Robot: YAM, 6 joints.
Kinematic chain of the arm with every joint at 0, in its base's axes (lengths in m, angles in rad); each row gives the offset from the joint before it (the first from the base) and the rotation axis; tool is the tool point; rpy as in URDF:
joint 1: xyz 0 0 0.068 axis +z
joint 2: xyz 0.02 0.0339 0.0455 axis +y
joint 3: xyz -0.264 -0.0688 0 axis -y
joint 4: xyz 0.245 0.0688 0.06 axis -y
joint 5: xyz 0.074 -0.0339 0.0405 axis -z
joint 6: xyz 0.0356 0 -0.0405 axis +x
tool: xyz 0 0 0 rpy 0 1.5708 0
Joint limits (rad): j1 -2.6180..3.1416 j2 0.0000..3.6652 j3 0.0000..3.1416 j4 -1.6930..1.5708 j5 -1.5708..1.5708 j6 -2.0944..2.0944
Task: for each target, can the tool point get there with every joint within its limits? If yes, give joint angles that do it. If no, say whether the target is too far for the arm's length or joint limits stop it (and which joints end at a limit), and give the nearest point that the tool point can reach.
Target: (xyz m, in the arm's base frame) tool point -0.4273 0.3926 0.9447
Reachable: no: too far | nearest point -0.2723 0.2502 0.6325 | short by 0.377 m
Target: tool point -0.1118 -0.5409 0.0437
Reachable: yes | joints -1.8366 2.8456 2.3177 -0.5872 -1.2930 -1.4979
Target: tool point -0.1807 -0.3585 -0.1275
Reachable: yes | joints -2.1018 2.9063 1.7089 -0.5908 -0.8078 0.4754
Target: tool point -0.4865 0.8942 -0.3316
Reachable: no: too far | nearest point -0.2827 0.5196 -0.1414 | short by 0.467 m
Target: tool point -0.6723 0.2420 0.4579
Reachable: no: too far | nearest point -0.5464 0.1967 0.3915 | short by 0.149 m
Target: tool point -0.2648 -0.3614 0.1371
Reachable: yes | joints -2.1408 2.1859 1.5019 -0.3752 0.9030 1.0252
